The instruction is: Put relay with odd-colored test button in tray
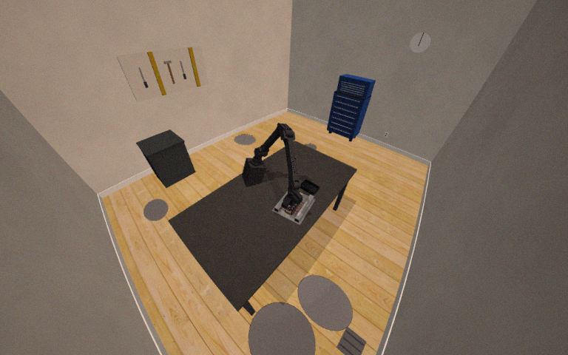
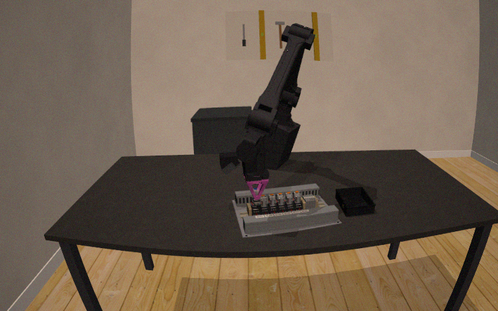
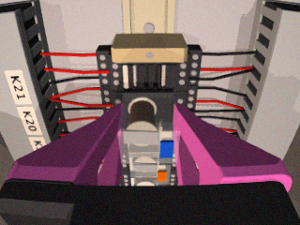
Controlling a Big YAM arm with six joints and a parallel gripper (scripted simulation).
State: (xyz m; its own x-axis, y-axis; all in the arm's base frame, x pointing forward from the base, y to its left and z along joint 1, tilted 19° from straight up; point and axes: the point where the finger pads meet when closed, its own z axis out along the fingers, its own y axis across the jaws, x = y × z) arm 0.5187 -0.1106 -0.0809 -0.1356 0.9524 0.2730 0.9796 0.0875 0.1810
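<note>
My hand is right at the relay. Also, from my hand: black tray: 20 mm behind, 350 mm to the left, 60 mm below.
</note>
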